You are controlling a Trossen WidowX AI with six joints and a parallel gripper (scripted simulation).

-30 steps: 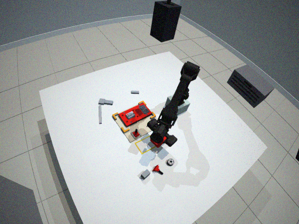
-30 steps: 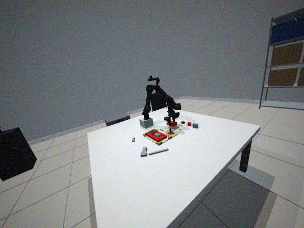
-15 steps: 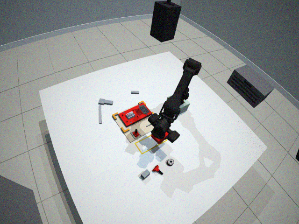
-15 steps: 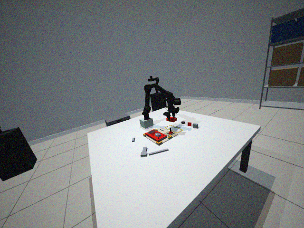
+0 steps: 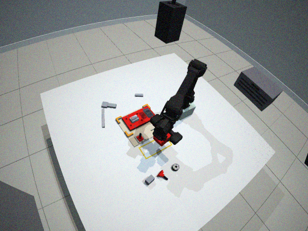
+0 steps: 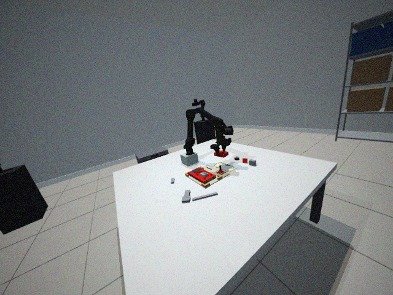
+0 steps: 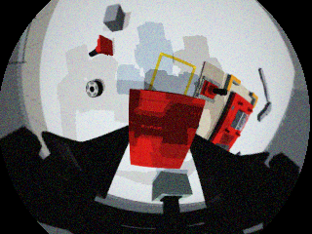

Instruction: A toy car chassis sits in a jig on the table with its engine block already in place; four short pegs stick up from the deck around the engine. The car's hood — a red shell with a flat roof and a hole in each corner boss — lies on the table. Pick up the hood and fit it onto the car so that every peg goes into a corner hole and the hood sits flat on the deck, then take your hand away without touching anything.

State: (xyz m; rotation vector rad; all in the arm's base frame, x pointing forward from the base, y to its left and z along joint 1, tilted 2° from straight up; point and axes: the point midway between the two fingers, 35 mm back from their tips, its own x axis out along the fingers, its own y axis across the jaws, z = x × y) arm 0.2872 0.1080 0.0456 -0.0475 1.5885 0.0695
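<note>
Right now the grey engine block is 3 cm ahead of my gripper tip, 22 cm to the right of it and 8 cm below it. Also, from my gripper tip: red hood 1 cm above.
</note>
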